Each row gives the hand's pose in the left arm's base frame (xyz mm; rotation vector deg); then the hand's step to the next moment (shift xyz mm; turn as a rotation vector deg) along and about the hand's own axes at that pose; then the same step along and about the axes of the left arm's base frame.
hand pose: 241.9 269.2 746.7 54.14 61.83 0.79
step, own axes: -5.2 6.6 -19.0 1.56 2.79 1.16
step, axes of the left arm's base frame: -14.2 14.1 5.6 2.84 1.68 0.84
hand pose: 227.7 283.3 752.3 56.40 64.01 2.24
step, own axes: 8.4 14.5 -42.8 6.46 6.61 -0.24
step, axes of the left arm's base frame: -22.4 40.1 0.2 5.77 7.22 -0.27
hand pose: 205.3 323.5 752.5 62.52 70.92 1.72
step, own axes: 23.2 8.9 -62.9 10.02 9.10 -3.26
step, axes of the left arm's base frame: -34.1 58.1 -6.1 6.16 12.45 -0.97
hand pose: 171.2 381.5 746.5 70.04 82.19 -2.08
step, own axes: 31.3 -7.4 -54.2 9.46 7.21 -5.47
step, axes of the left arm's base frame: -35.7 50.8 -10.9 3.20 12.65 -1.00
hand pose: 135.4 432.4 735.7 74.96 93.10 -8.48
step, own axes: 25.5 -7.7 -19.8 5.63 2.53 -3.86
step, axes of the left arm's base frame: -15.9 26.2 -12.7 0.15 7.19 -1.11
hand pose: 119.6 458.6 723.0 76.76 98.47 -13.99
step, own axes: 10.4 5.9 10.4 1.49 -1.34 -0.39
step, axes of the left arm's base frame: 10.6 2.6 -11.5 -1.33 0.72 -1.37
